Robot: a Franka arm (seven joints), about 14 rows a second.
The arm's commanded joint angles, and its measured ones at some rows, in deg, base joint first. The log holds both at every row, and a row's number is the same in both.
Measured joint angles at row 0:
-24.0, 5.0, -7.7, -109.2, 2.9, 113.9, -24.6
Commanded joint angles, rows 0 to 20:
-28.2, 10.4, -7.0, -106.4, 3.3, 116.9, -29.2
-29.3, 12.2, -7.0, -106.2, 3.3, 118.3, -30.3
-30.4, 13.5, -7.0, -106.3, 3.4, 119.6, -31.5
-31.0, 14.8, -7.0, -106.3, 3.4, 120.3, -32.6
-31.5, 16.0, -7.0, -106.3, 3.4, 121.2, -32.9
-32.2, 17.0, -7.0, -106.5, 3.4, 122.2, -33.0
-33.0, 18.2, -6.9, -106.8, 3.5, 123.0, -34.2
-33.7, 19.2, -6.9, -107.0, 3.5, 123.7, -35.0
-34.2, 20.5, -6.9, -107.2, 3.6, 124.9, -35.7
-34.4, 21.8, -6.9, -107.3, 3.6, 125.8, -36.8
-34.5, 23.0, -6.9, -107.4, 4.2, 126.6, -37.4
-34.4, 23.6, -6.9, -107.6, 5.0, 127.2, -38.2
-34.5, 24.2, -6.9, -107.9, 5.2, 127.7, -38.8
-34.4, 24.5, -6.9, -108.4, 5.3, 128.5, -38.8
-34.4, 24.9, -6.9, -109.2, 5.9, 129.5, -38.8
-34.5, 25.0, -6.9, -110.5, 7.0, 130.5, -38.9
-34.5, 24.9, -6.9, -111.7, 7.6, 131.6, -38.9
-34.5, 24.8, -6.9, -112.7, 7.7, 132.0, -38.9
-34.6, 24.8, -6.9, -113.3, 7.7, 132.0, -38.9
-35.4, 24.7, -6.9, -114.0, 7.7, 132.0, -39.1
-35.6, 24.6, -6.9, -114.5, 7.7, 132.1, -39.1
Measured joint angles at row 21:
-33.9, 25.5, -7.5, -112.9, 6.7, 131.1, -37.5
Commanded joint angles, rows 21 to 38:
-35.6, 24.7, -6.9, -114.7, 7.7, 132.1, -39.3
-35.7, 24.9, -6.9, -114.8, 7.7, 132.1, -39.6
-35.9, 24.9, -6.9, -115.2, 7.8, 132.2, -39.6
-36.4, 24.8, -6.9, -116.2, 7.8, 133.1, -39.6
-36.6, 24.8, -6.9, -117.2, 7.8, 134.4, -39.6
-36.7, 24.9, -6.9, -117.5, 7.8, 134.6, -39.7
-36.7, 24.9, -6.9, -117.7, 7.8, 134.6, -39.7
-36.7, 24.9, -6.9, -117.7, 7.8, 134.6, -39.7
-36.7, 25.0, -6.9, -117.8, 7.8, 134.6, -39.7
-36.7, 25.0, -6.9, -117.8, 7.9, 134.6, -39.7
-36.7, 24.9, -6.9, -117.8, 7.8, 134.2, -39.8
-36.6, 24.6, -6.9, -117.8, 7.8, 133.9, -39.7
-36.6, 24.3, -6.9, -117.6, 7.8, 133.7, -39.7
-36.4, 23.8, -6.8, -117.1, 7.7, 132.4, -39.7
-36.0, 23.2, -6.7, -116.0, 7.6, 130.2, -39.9
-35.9, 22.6, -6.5, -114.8, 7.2, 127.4, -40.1
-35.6, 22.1, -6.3, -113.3, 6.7, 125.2, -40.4
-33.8, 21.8, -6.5, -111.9, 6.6, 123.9, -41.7
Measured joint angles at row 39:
-35.4, 23.7, -6.6, -114.1, 6.8, 127.6, -39.8
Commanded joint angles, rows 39 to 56:
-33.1, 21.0, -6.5, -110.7, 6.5, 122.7, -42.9
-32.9, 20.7, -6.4, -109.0, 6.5, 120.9, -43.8
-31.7, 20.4, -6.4, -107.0, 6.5, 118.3, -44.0
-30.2, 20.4, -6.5, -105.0, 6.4, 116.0, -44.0
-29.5, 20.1, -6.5, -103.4, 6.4, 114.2, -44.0
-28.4, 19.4, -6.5, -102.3, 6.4, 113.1, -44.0
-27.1, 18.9, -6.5, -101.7, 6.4, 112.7, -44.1
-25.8, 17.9, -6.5, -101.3, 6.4, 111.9, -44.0
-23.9, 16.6, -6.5, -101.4, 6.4, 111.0, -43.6
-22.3, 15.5, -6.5, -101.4, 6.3, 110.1, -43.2
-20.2, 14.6, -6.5, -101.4, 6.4, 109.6, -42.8
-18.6, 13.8, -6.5, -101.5, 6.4, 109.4, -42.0
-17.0, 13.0, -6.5, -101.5, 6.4, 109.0, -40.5
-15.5, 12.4, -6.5, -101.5, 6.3, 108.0, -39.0
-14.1, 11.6, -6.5, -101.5, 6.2, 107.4, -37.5
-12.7, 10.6, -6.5, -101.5, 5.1, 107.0, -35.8
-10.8, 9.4, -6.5, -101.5, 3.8, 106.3, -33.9
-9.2, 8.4, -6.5, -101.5, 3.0, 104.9, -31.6
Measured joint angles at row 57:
-12.3, 11.4, -5.8, -101.1, 4.9, 107.5, -35.3
